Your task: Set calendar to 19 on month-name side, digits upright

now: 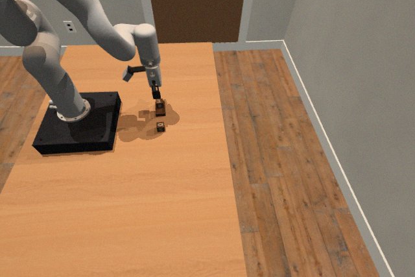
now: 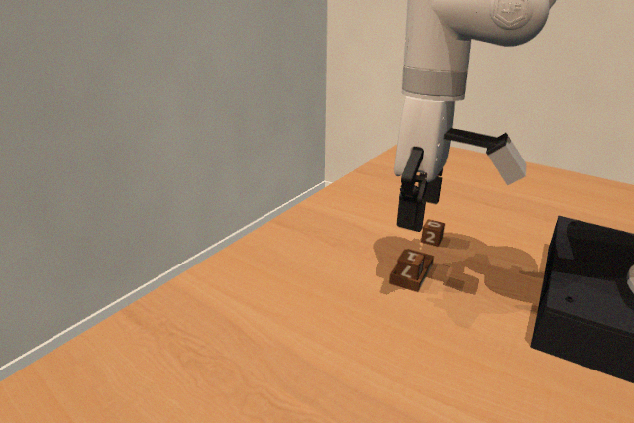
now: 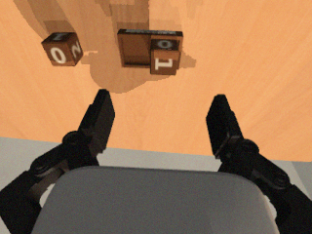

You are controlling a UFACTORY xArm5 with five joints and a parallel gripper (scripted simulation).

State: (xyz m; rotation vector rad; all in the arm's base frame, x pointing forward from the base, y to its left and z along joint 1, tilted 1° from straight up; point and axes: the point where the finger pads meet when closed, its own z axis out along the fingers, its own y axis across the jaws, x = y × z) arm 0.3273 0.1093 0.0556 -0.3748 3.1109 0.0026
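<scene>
My gripper is now 10 mm to the left of the tray and 110 mm above it. Round my hand: brown date cube: 30 mm ahead, 120 mm to the right, 100 mm below.
</scene>
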